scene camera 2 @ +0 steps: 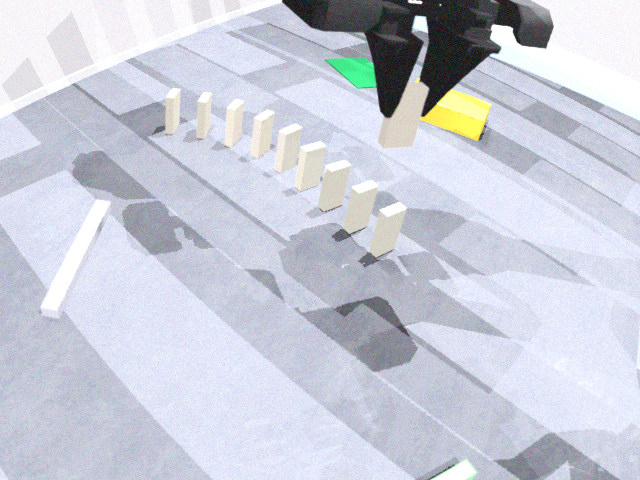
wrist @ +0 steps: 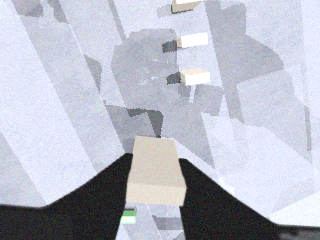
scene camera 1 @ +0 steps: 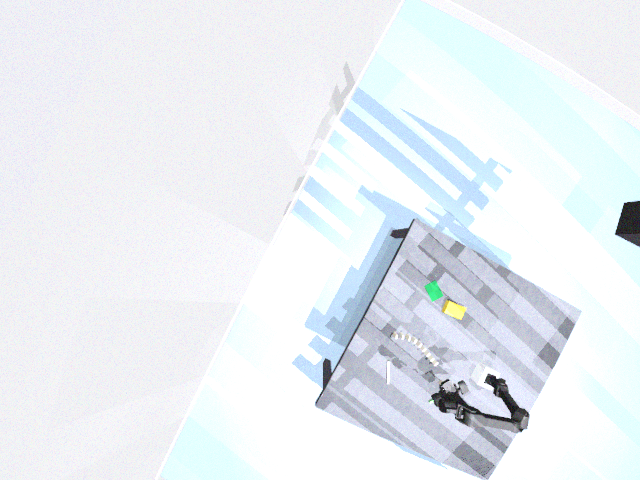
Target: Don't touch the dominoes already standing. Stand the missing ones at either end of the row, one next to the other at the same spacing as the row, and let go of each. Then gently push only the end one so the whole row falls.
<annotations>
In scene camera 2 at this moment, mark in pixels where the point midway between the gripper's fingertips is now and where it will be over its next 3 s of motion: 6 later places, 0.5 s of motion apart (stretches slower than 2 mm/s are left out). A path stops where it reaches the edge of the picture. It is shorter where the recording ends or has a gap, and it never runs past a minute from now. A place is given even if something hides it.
The gripper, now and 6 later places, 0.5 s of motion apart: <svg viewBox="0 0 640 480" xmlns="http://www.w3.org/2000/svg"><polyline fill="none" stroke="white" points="402,115 450,133 420,214 418,251 431,217 458,130 465,186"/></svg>
</annotations>
